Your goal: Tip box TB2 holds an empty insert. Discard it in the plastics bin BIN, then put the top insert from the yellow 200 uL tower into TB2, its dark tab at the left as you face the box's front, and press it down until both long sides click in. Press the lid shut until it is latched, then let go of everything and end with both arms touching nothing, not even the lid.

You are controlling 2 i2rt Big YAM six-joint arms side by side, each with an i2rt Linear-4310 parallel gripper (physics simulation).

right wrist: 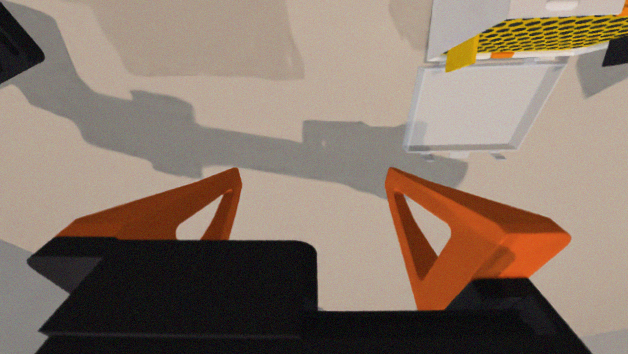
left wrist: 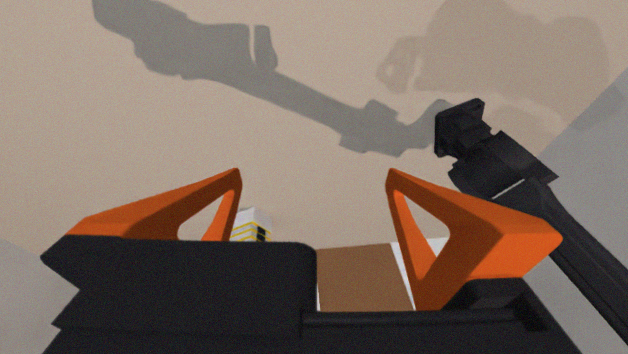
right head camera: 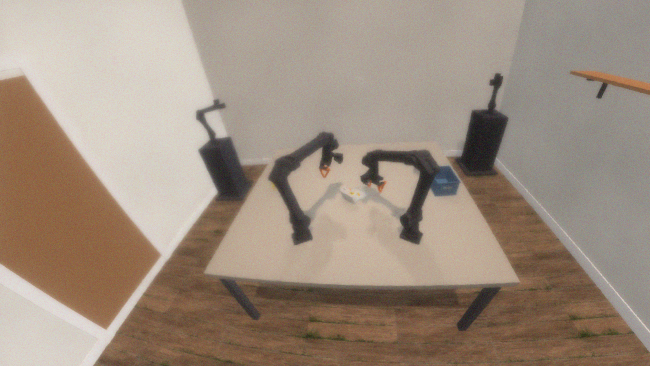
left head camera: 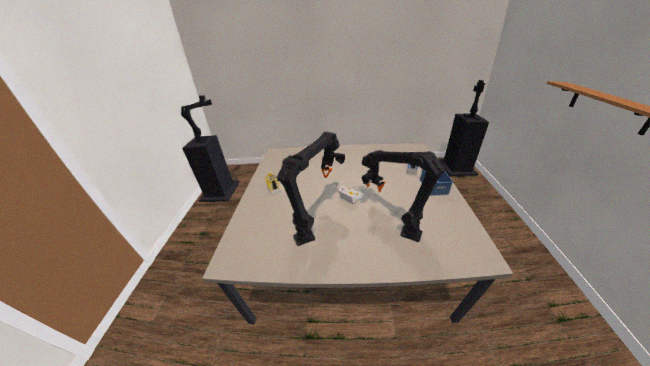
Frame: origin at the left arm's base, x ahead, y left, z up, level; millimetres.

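Seen in the pictures: left gripper, fingertip midpoint: (left wrist: 313, 176) (right head camera: 324, 174) (left head camera: 325, 174); right gripper, fingertip midpoint: (right wrist: 313, 175) (right head camera: 374, 189) (left head camera: 373, 189); left arm's base, origin of the base link: (left wrist: 454, 128) (right head camera: 302, 237) (left head camera: 304, 238); right arm's base, origin of the base link: (right head camera: 411, 236) (left head camera: 411, 234).
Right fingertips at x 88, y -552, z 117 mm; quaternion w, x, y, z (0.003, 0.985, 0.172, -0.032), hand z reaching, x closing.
Pixels of each thing's top centre, then the offset from my right fingertips to it. "*": a spot on its surface instead. Level surfaces: height alone.
- yellow perforated insert, middle of its top: (right wrist: 605, 53) dx +119, dy +117, dz -24 mm
- yellow tab, middle of its top: (right wrist: 475, 56) dx +69, dy +93, dz -42 mm
- dark tab, surface spot: (right wrist: 616, 52) * dx +171, dy +134, dz -67 mm
- blue bin BIN, middle of its top: (right head camera: 443, 173) (left head camera: 437, 174) dx -76, dy -525, dz +3 mm
- small blue-and-white object, middle of its top: (left head camera: 414, 158) dx +181, dy -525, dz +7 mm
- table, its level: dz -117 mm
Box TB2 (left head camera: 349, 198) (right head camera: 353, 195) (right wrist: 465, 25) stands mid-table between the arms, its clear lid (right wrist: 470, 107) folded open. In the right wrist view a yellow perforated insert (right wrist: 555, 36) is in it, with a yellow tab (right wrist: 461, 55) at the picture's left and a dark tab (right wrist: 616, 52) at the right. The yellow tower (left head camera: 271, 183) (left wrist: 253, 231) stands at the table's left; the left arm mostly hides it in the right head view. The blue bin BIN (left head camera: 441, 187) (right head camera: 445, 182) is at the right. My left gripper (left head camera: 326, 172) (right head camera: 325, 172) (left wrist: 313, 176) is open above the table, behind TB2. My right gripper (left head camera: 375, 186) (right head camera: 376, 186) (right wrist: 313, 175) is open, right of TB2, touching nothing.
A small blue-and-white object (left head camera: 412, 169) stands near the bin, behind the right arm. Two black pedestals (left head camera: 207, 167) (left head camera: 466, 145) with small arms stand beyond the table (left head camera: 350, 260). A wooden shelf (left head camera: 600, 96) is on the right wall.
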